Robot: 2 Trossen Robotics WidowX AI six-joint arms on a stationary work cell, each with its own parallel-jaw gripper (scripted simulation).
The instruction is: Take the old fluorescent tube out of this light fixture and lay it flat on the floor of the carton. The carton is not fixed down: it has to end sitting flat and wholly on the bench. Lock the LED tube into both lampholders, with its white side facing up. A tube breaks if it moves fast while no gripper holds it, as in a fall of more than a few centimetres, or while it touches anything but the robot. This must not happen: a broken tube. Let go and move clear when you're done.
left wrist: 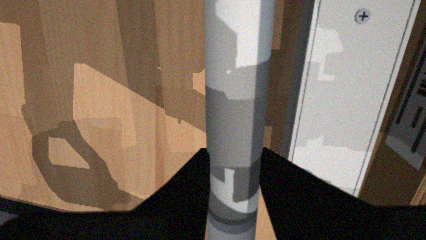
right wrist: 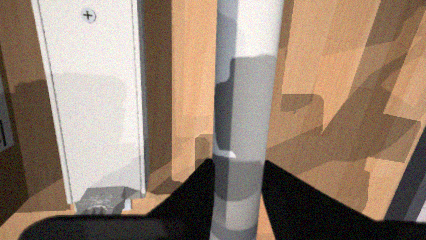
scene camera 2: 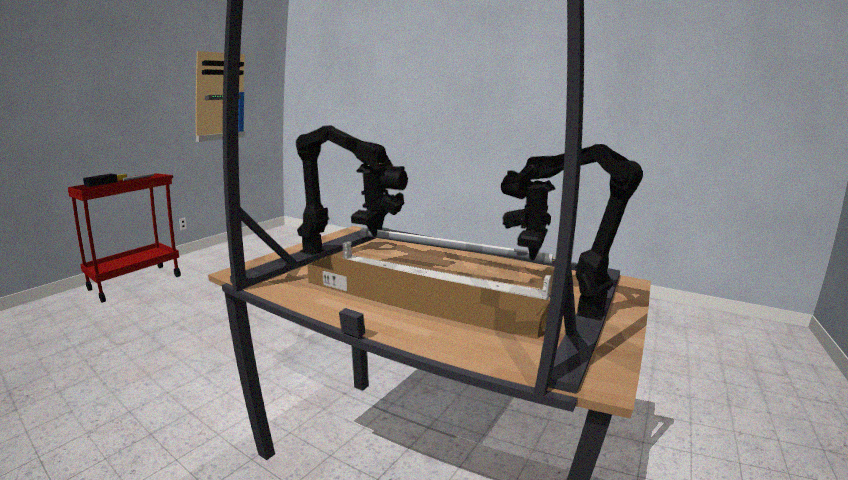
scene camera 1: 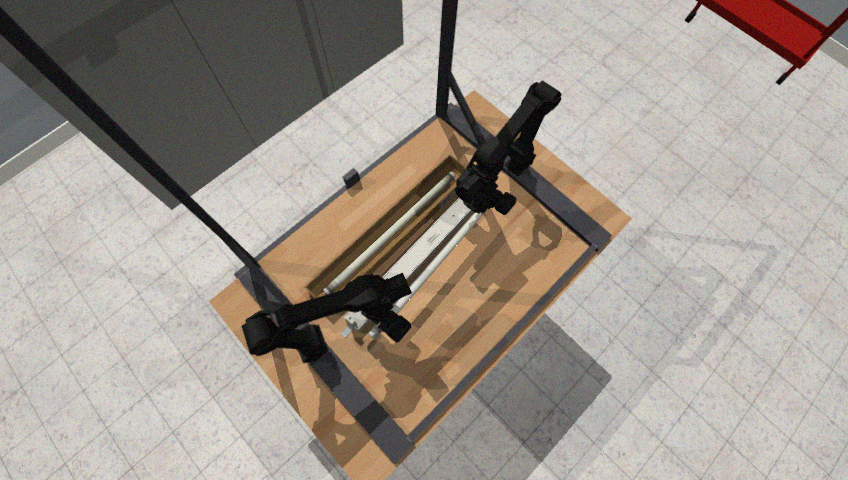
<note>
The pictures show: my left gripper, my right gripper and an LED tube.
My left gripper is seen too in the left wrist view and in scene camera 1. My right gripper shows as well in the right wrist view.
</note>
